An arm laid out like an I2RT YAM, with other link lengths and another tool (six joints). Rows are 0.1 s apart.
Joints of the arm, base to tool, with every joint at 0 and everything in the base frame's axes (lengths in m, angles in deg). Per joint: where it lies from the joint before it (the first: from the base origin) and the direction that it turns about. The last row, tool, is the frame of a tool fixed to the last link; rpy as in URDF.
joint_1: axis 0 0 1 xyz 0 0 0.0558
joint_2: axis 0 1 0 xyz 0.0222 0.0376 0.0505
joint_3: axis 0 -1 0 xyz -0.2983 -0.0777 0
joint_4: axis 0 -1 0 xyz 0.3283 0.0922 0.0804
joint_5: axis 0 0 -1 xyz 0.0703 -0.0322 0.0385
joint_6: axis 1 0 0 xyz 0.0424 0 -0.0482
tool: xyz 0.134 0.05 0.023 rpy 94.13 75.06 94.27
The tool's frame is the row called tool.
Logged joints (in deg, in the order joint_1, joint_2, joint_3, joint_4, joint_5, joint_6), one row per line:
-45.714, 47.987, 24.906, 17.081, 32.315, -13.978
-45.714, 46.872, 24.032, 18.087, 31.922, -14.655
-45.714, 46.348, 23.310, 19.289, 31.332, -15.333
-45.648, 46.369, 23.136, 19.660, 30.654, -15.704
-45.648, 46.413, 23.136, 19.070, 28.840, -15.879
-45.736, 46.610, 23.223, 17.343, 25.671, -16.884
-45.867, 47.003, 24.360, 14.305, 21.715, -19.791
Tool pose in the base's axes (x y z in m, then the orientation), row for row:
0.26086, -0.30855, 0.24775, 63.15, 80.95, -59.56
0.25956, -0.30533, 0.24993, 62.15, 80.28, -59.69
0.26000, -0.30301, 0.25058, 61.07, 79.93, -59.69
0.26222, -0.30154, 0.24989, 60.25, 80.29, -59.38
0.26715, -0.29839, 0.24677, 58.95, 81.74, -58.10
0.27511, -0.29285, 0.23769, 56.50, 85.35, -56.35
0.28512, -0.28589, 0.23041, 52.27, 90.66, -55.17
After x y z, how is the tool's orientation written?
As a rotation vector, in degrees.
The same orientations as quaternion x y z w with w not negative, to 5 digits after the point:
0.45770, 0.58671, -0.43168, 0.50984
0.45180, 0.58359, -0.43391, 0.51674
0.44510, 0.58255, -0.43504, 0.52275
0.43959, 0.58581, -0.43324, 0.52525
0.43052, 0.59696, -0.42431, 0.52749
0.41195, 0.62230, -0.41086, 0.52367
0.37933, 0.65792, -0.40037, 0.51279

